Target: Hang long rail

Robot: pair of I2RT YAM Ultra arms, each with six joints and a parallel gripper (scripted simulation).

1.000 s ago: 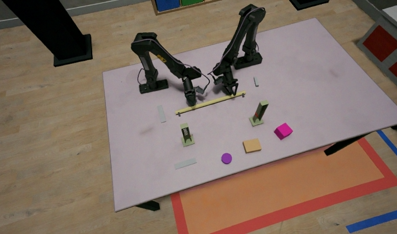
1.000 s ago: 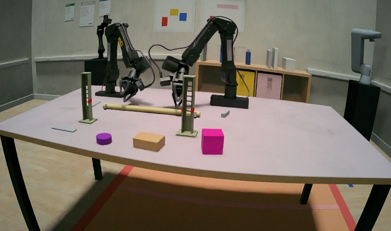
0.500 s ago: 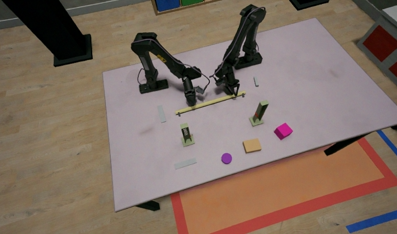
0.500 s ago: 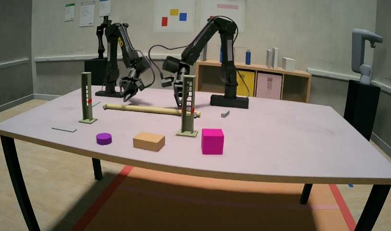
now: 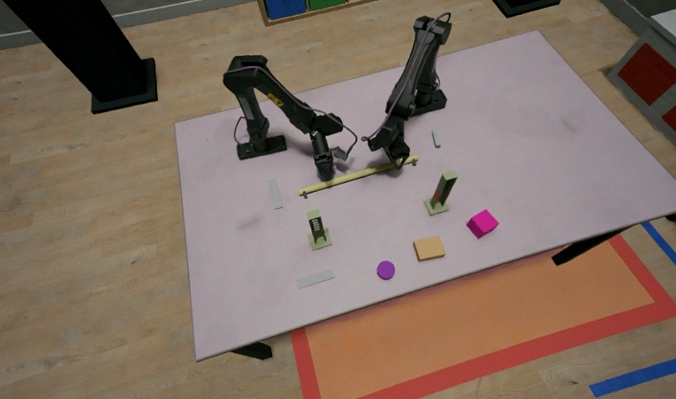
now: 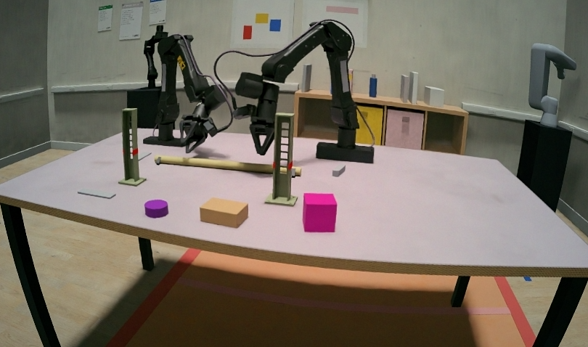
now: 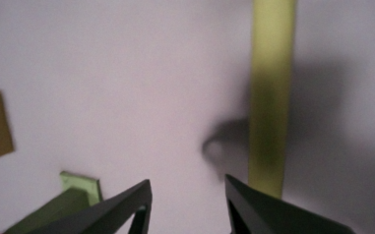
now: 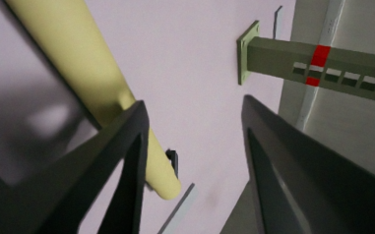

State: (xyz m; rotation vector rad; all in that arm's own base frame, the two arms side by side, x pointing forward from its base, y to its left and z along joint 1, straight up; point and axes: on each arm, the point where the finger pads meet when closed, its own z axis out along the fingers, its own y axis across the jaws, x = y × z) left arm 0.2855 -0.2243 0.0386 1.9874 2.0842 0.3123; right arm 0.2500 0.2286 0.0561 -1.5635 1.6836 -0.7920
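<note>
The long yellow rail lies 130 mm to the right of my left hand, 60 mm below it and 20 mm behind it. Round my left hand: magenta cube: 300 mm ahead, 210 mm to the left, 40 mm below; purple disc: 350 mm ahead, 160 mm to the right, 60 mm below; orange block: 320 mm ahead, 60 mm below.
Right now my right hand is 120 mm to the right of the long yellow rail and 50 mm above it. From my right hand the other things lie so: magenta cube 460 mm to the left, 320 mm ahead, 30 mm below; then purple disc 380 mm ahead, 90 mm to the left, 50 mm below; then orange block 350 mm ahead, 260 mm to the left, 50 mm below.
</note>
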